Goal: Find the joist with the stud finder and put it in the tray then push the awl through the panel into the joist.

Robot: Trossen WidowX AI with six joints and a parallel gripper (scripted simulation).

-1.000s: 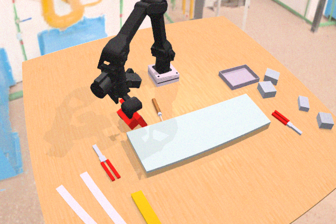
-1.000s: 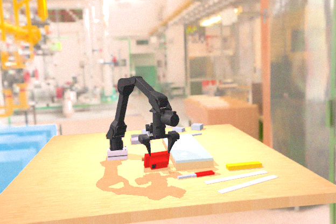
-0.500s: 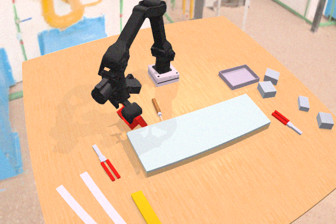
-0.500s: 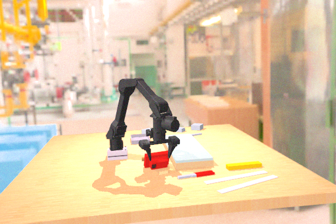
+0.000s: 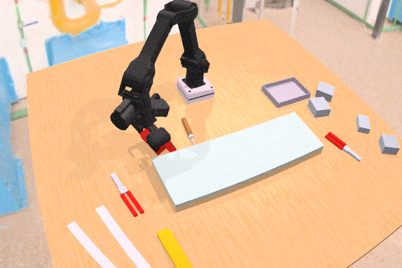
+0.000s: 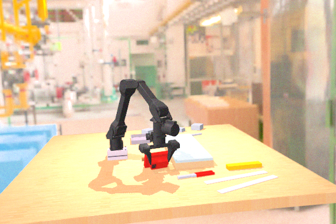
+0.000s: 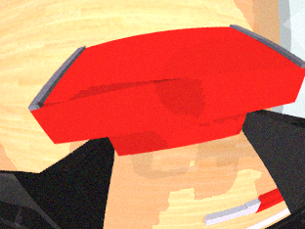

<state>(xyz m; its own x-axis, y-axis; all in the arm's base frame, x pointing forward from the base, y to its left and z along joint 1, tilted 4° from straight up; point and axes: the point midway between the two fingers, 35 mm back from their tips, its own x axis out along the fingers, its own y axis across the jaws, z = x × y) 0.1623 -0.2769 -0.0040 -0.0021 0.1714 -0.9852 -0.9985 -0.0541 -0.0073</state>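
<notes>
Now: the awl 14 cm to the left of my gripper tip, 2 cm below it and 2 cm ahead of it. From my gripper tip the other things lie so: red stud finder 2 cm behind, 1 cm to the left; yellow strip 37 cm ahead, 14 cm to the right, 2 cm below; lilac tray 57 cm to the left, 3 cm ahead, 1 cm below.
</notes>
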